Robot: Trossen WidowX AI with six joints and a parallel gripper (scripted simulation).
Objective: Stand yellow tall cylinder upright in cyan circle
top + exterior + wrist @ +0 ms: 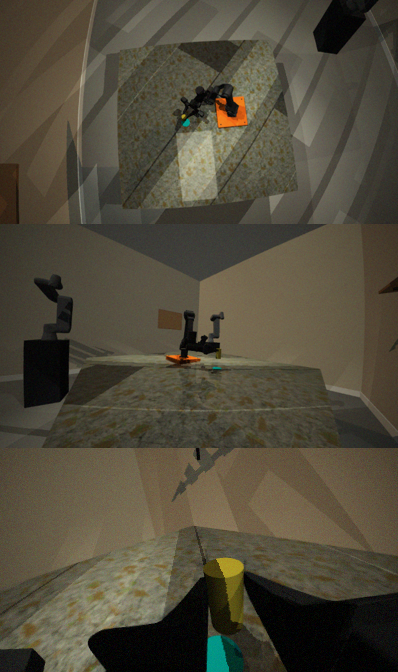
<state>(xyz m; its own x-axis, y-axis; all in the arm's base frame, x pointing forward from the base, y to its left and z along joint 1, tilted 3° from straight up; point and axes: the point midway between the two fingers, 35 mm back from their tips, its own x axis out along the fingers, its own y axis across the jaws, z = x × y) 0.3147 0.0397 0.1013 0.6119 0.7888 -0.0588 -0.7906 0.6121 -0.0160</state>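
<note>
Right now my gripper tip is 1 cm past the cyan circle and 12 cm above it. Round my gripper tip: yellow cylinder: 2 cm below.
</note>
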